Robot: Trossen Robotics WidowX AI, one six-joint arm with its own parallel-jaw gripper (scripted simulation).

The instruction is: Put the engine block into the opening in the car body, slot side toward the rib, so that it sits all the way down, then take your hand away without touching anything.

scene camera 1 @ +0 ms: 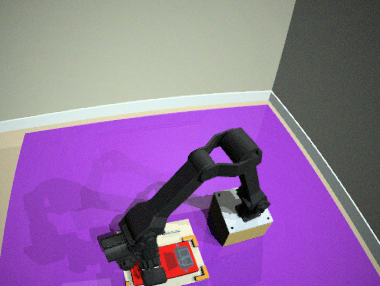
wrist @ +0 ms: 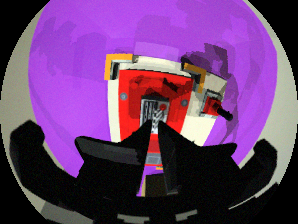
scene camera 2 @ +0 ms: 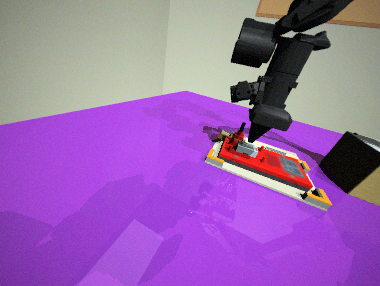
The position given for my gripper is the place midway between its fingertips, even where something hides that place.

My gripper (scene camera 2: 249,141) is shut, with nothing in its grasp. I also see a red car body (scene camera 2: 278,167) and a grey engine block (wrist: 155,108).
The red car body also shows in the wrist view (wrist: 132,85). My gripper also shows in the wrist view (wrist: 154,123).
